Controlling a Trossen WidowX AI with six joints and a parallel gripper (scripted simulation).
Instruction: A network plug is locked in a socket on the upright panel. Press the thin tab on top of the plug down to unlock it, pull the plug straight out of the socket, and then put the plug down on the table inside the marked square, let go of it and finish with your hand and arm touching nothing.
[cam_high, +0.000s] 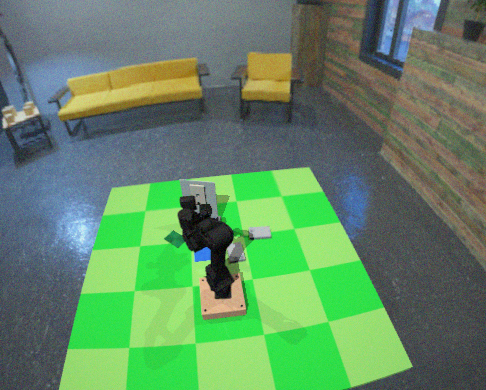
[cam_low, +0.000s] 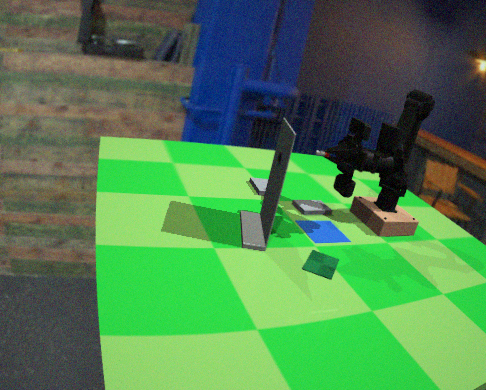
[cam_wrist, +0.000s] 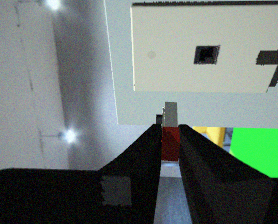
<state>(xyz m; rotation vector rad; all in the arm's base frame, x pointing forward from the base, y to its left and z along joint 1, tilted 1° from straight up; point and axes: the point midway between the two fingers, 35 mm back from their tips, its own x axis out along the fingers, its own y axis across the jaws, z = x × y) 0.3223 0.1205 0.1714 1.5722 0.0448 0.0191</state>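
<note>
Now: the blue square 10 cm behind my gripper tip, 5 cm to the right of it and 22 cm below it. From my gripper tip the other things lie so: network plug right at my gripper tip; then grey panel 10 cm ahead, 3 cm to the right, 10 cm below.
</note>
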